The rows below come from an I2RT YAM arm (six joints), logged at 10 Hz.
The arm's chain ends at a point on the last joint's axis. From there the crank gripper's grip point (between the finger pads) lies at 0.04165 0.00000 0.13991 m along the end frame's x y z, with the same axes.
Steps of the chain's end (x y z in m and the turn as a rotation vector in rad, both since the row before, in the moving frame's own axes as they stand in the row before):
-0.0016 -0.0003 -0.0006 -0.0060 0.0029 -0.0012
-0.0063 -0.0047 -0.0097 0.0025 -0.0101 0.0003
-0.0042 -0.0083 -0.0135 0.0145 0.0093 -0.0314
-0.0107 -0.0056 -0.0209 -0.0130 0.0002 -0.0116
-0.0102 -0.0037 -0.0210 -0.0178 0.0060 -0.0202
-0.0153 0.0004 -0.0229 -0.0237 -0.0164 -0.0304
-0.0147 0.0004 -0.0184 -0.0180 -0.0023 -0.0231
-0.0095 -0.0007 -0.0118 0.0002 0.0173 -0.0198
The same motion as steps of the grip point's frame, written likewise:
-0.0012 0.0005 -0.0007 -0.0060 0.0029 -0.0012
-0.0077 -0.0050 -0.0093 0.0025 -0.0101 0.0003
-0.0030 -0.0117 -0.0139 0.0145 0.0093 -0.0314
-0.0107 -0.0043 -0.0209 -0.0130 0.0002 -0.0116
-0.0093 -0.0021 -0.0213 -0.0178 0.0060 -0.0202
-0.0176 0.0025 -0.0223 -0.0237 -0.0164 -0.0304
-0.0150 0.0020 -0.0183 -0.0180 -0.0023 -0.0231
-0.0071 -0.0016 -0.0125 0.0002 0.0173 -0.0198

